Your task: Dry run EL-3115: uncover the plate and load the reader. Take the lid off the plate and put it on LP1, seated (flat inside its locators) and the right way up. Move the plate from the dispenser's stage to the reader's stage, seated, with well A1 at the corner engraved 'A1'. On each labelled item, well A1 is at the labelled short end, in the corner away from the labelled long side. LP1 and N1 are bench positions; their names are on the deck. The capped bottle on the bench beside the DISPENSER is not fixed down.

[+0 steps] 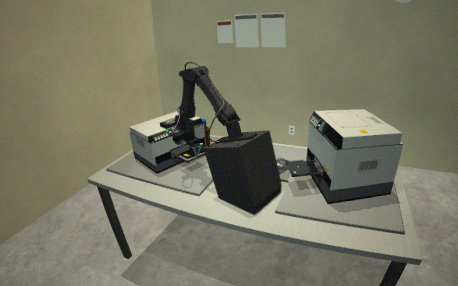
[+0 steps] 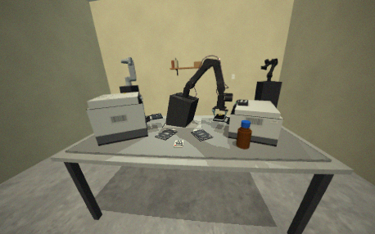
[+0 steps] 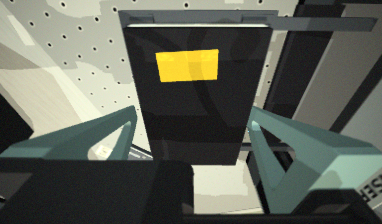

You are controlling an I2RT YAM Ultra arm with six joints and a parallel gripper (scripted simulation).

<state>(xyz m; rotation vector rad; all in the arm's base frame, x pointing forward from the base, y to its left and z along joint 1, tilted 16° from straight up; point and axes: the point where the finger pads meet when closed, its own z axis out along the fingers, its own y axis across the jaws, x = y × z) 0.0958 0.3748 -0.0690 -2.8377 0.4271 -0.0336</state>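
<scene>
The dark lid is right at my hand. Also, from my hand: brown capped bottle (32 cm ahead, 14 cm to the left, 1 cm above); LP1 tag (11 cm ahead, 22 cm to the right, 10 cm below); pale well plate (1 cm below).
</scene>
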